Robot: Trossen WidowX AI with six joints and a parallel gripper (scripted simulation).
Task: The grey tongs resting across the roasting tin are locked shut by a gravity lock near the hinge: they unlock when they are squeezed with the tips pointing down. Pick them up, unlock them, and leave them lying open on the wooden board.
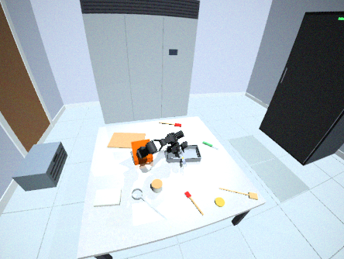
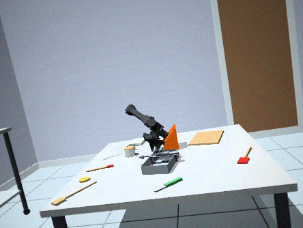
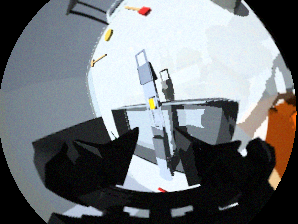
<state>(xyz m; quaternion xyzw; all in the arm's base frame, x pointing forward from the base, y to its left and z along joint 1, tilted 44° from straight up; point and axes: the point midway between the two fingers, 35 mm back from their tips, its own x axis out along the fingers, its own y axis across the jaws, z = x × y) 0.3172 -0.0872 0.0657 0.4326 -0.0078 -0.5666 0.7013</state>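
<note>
Now: gripper tip 5 cm short of the dark grey roasting tin, 4 cm to the right of it and 5 cm above it. The rest, counted from my gripper tip: red-tipped stick: 11 cm behind, 39 cm to the right, 8 cm below; then green tool: 39 cm ahead, 4 cm to the left, 7 cm below; then small cup: 30 cm behind, 20 cm to the right, 5 cm below.
</note>
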